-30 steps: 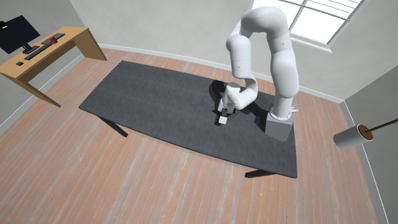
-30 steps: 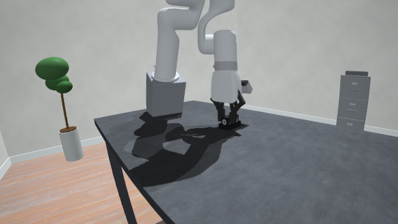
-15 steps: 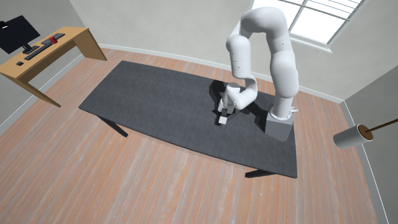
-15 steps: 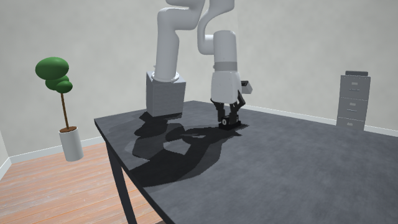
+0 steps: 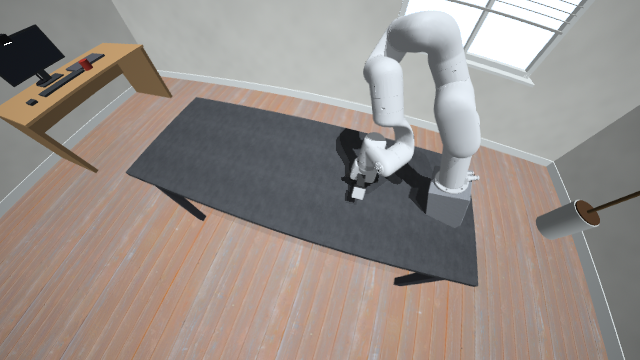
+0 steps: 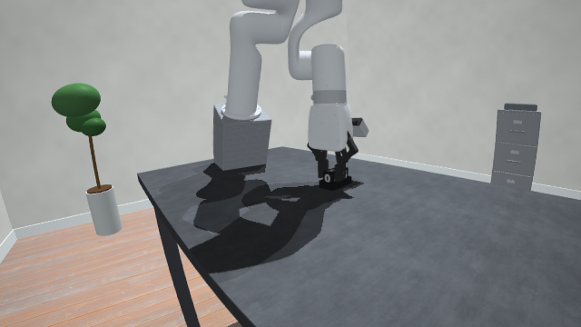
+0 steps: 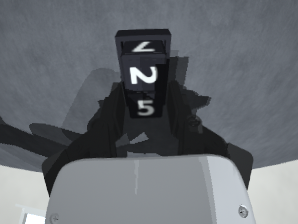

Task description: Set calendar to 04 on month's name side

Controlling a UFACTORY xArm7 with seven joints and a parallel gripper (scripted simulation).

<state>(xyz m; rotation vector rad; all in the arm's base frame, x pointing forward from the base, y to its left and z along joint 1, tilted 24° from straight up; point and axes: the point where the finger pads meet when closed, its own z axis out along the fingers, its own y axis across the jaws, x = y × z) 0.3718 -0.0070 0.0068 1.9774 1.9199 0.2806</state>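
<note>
My gripper is now 3 cm above the black calendar tray and 2 cm to the right of it. From my hand the other things lie so: black number cube: 3 cm to the left, 1 cm below.
</note>
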